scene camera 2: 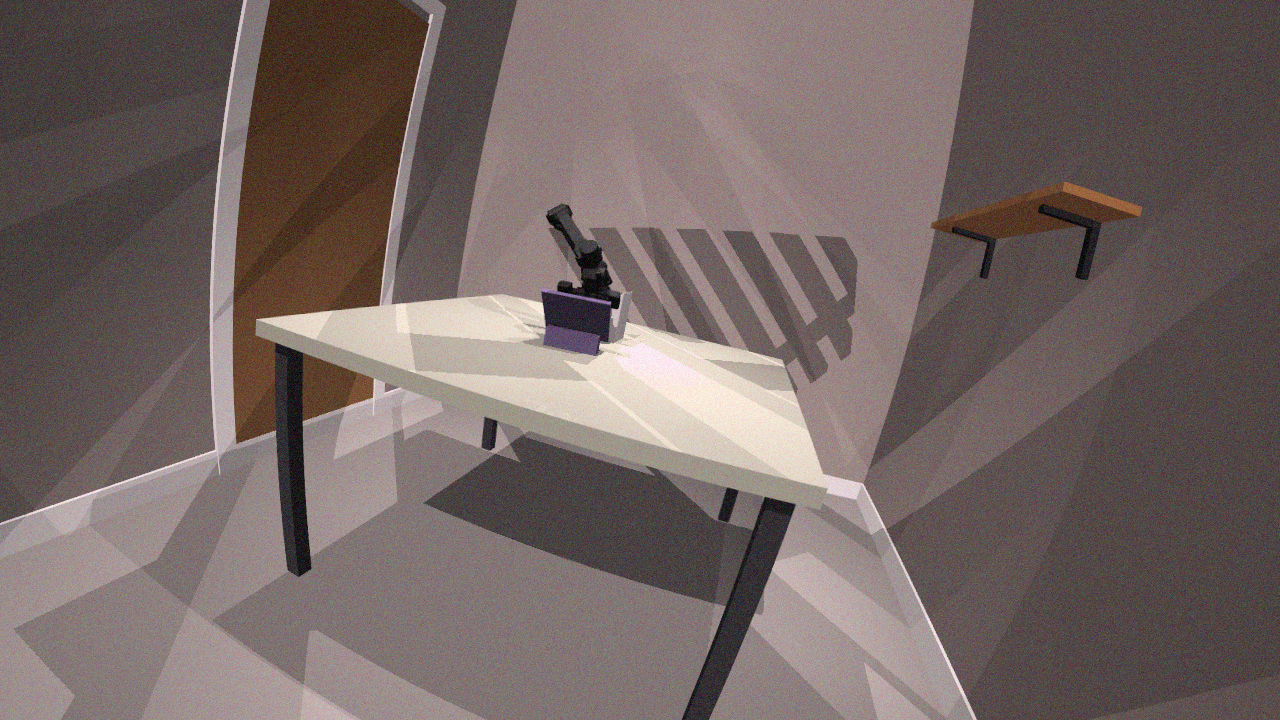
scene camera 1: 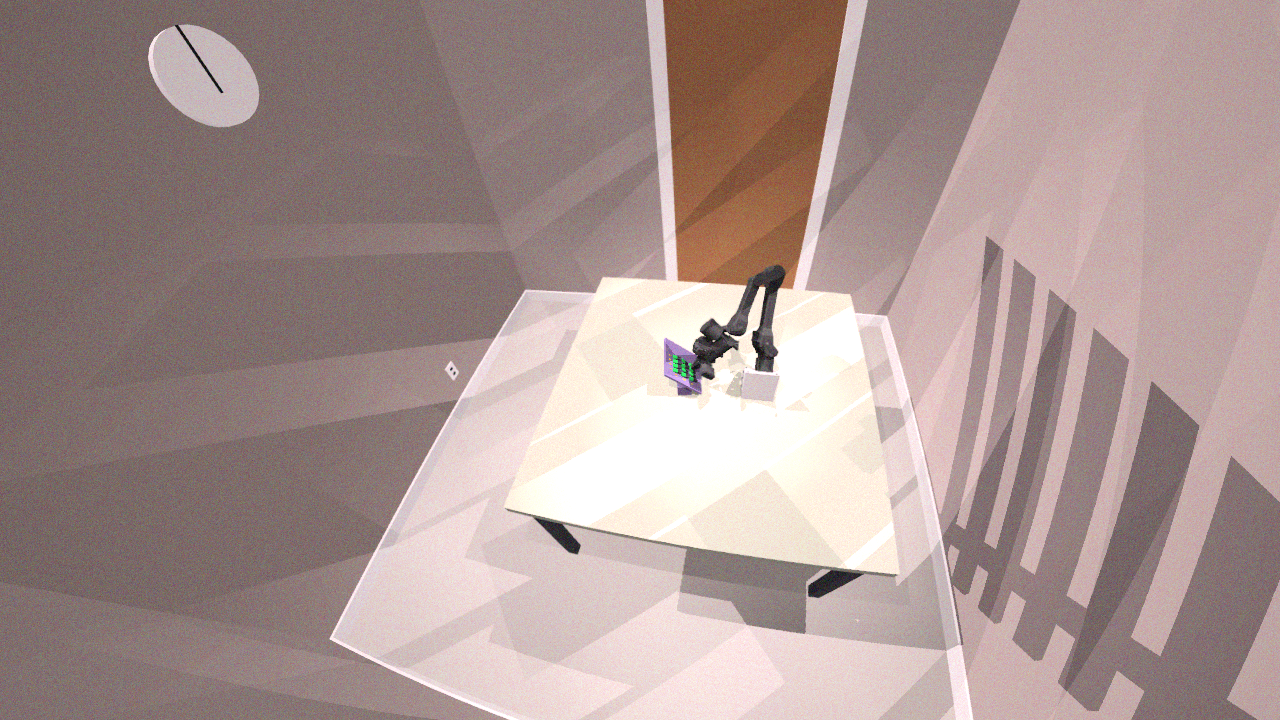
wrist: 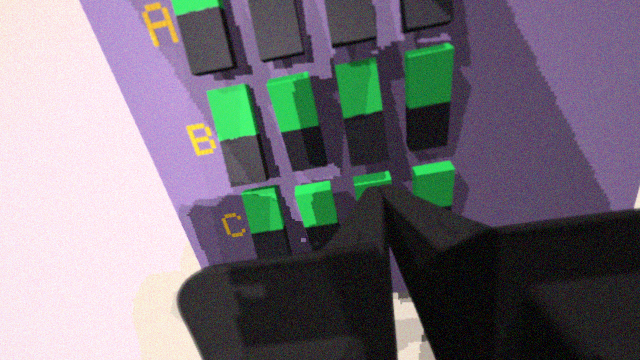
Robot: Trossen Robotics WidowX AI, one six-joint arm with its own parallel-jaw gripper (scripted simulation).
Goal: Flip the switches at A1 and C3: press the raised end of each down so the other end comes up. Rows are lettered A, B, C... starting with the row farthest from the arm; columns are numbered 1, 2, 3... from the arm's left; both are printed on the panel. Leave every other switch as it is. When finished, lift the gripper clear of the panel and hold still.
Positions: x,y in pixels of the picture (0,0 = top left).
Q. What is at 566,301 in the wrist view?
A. My gripper.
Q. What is my gripper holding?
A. Nothing.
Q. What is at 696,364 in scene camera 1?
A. My gripper.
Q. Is my gripper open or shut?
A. Shut.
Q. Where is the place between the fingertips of my gripper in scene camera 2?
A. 581,317
